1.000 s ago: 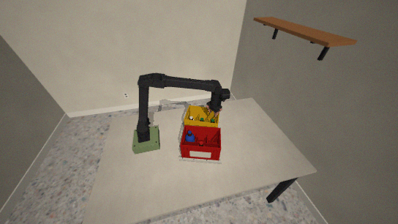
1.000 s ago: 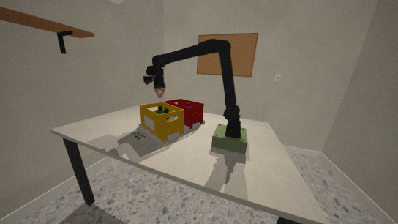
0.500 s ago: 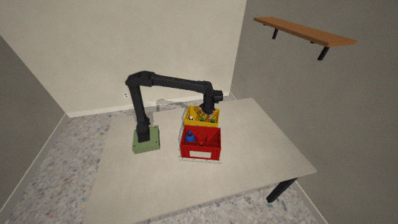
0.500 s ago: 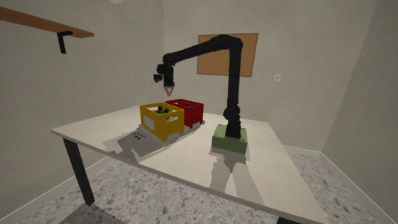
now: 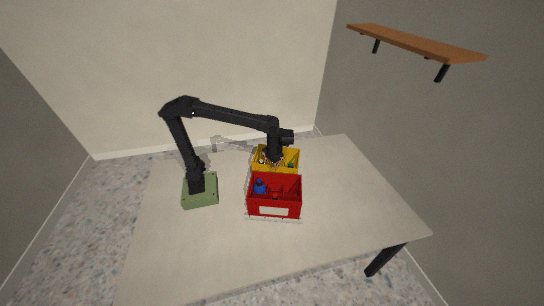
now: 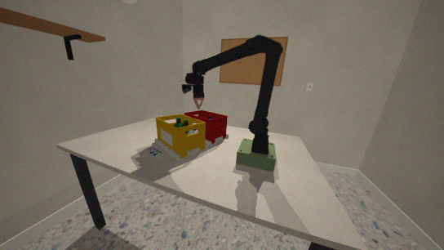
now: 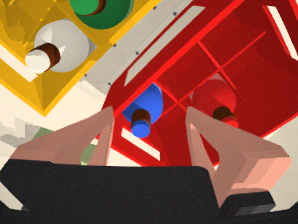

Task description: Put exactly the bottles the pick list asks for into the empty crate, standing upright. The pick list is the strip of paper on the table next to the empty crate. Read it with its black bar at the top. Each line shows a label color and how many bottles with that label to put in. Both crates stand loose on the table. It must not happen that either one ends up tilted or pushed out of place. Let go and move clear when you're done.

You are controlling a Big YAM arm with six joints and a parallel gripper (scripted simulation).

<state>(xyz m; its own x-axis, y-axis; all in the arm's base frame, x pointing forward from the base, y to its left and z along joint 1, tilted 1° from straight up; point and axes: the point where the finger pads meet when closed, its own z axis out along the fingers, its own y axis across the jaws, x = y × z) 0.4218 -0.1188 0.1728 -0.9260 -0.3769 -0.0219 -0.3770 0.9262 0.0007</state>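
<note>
The blue-label bottle is 8 cm behind my hand, 2 cm to the right of it and 16 cm below it. Also, from my hand: white-labelled bottle (3 cm behind, 13 cm to the left, 16 cm below); then green-labelled bottle (5 cm ahead, 9 cm to the left, 16 cm below); then red-label bottle (3 cm behind, 14 cm to the right, 16 cm below).
</note>
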